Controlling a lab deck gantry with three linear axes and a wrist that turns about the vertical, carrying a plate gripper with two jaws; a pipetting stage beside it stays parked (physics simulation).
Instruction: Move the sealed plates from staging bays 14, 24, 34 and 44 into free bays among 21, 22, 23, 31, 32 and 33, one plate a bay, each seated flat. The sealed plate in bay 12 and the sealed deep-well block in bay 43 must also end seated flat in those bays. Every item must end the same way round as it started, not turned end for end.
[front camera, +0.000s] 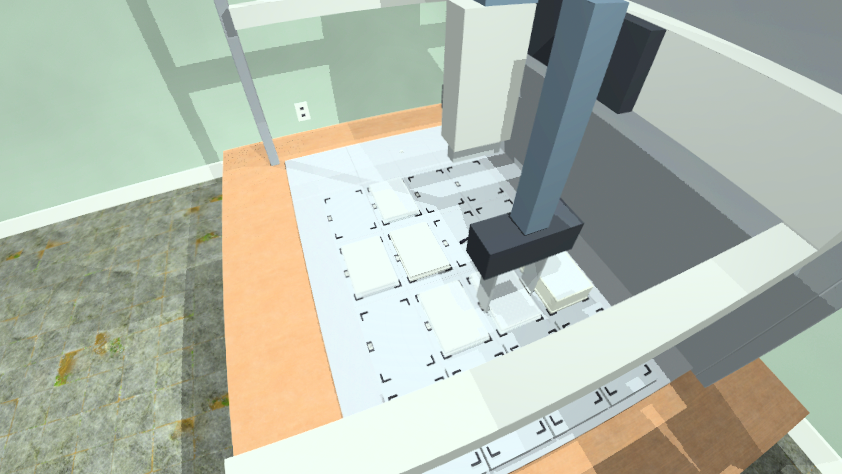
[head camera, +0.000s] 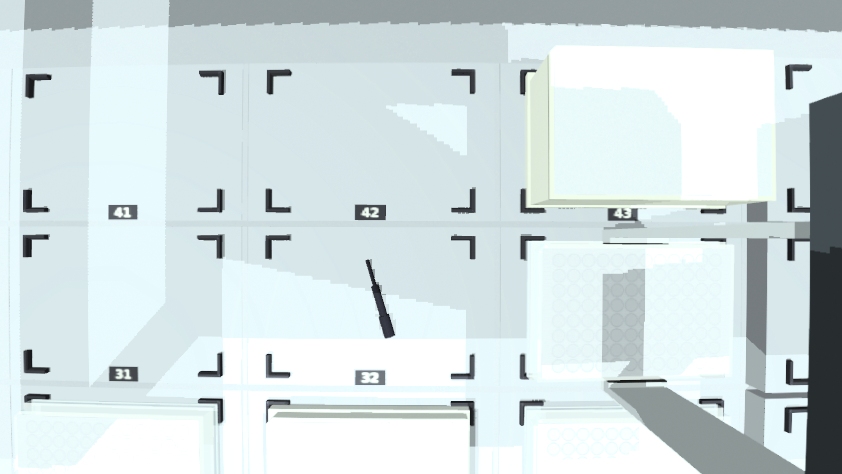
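Note:
My gripper is shut on a clear sealed plate, one jaw against each long side; the plate lies level within the brackets of bay 33. The tall sealed deep-well block sits in bay 43, right beside the far jaw. Sealed plates lie in bay 21, bay 22 and bay 23. The bay 12 plate lies flat in the front view. A rail and the gripper hide parts of the staging bays.
A dark, thin tool-like object lies across bay 32. Brackets of bays 31, 41 and 42 show in the head view. A white front rail crosses the front view. The parked pipetting stage stands behind the gripper column.

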